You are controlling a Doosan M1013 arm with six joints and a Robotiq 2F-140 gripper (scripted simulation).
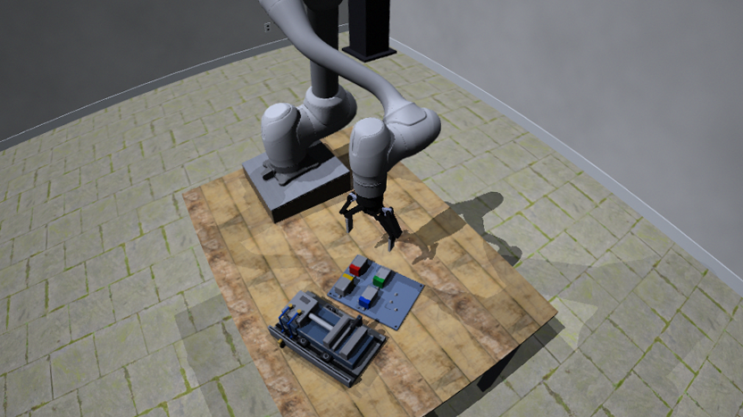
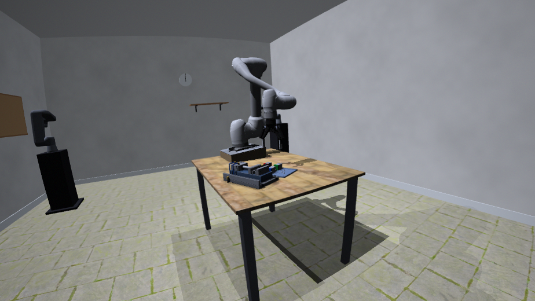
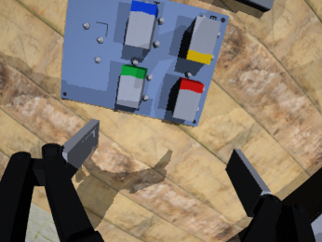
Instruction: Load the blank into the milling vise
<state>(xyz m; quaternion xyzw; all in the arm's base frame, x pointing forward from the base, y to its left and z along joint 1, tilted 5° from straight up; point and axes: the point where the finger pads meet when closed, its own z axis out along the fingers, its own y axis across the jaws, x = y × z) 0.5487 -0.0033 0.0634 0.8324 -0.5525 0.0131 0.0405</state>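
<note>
Right now my hand is 13 cm above the red-ended blank, 4 cm to the left of it and 1 cm past it. The rest, counted from my hand: yellow-ended blank 13 cm below, 12 cm to the right, 2 cm ahead; blue-ended blank 13 cm below, 10 cm ahead, 9 cm to the right; work stop rod 19 cm to the right, 19 cm ahead, 7 cm below.
</note>
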